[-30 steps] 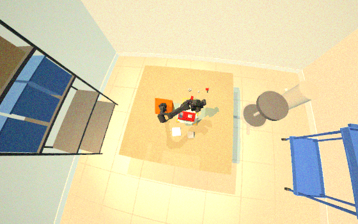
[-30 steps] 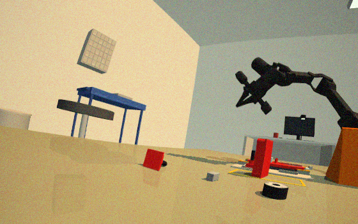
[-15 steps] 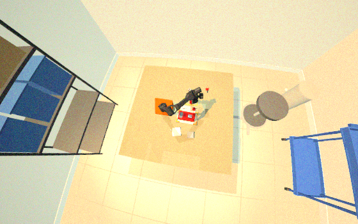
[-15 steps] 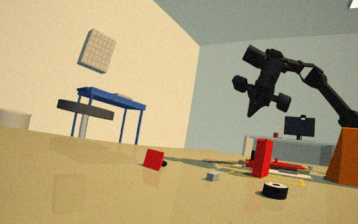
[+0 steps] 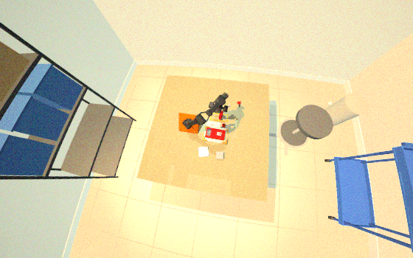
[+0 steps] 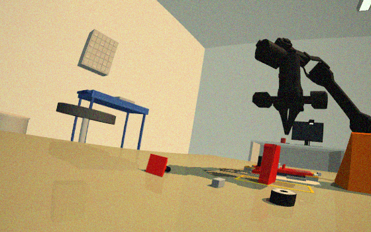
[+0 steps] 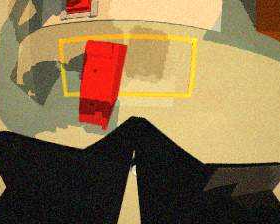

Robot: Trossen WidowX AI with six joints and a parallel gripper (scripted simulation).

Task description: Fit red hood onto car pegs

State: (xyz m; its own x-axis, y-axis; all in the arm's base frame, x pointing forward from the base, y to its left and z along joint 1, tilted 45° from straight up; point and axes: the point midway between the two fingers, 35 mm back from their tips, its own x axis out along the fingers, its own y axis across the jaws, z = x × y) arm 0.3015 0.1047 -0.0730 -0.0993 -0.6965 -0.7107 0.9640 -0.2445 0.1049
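My gripper tip is now 7 cm above the red hood, 3 cm short of it and 2 cm to the left of it.
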